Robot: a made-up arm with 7 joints.
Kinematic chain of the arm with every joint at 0, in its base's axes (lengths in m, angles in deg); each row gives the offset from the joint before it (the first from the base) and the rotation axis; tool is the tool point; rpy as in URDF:
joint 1: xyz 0 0 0 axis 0.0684 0.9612 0.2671
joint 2: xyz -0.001 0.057 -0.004 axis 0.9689 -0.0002 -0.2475
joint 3: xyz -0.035 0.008 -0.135 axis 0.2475 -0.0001 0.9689
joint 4: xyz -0.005 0 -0.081 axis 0.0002 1 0
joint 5: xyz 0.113 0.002 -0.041 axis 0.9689 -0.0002 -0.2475
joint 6: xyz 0.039 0 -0.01 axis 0.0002 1 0
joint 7: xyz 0.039 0 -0.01 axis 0.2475 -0.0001 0.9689
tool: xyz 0 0 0 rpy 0 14.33 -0.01
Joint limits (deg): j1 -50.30..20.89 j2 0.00..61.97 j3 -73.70..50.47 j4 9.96..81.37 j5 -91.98..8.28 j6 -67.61..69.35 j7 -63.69..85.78
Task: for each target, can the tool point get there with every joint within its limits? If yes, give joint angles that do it. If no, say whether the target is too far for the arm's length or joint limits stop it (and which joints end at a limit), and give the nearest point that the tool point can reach.
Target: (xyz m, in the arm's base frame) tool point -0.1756 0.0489 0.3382
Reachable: no: joint limits stop it (at a limit: joint 1, joint 2, joint 3, joint 4, joint 6) | nearest point 0.1460 0.3053 0.1043 | short by 0.473 m
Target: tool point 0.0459 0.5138 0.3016
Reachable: no: too far | nearest point 0.1517 0.3431 0.1011 | short by 0.284 m
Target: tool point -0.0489 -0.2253 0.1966
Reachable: no: joint limits stop it (at a limit: joint 1, joint 2, joint 4, joint 6) | nearest point 0.1588 -0.1469 -0.1532 | short by 0.414 m
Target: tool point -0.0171 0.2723 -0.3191
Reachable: yes | joints 12.71 37.02 -17.52 47.49 -64.89 -50.15 6.69
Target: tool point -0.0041 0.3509 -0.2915
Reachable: yes | joints -0.56 44.58 23.98 70.12 -70.99 38.81 -48.81
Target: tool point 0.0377 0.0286 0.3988
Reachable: no: joint limits stop it (at a limit: joint 1, joint 2, joint 4, joint 6) | nearest point 0.1662 0.2911 0.1040 | short by 0.415 m
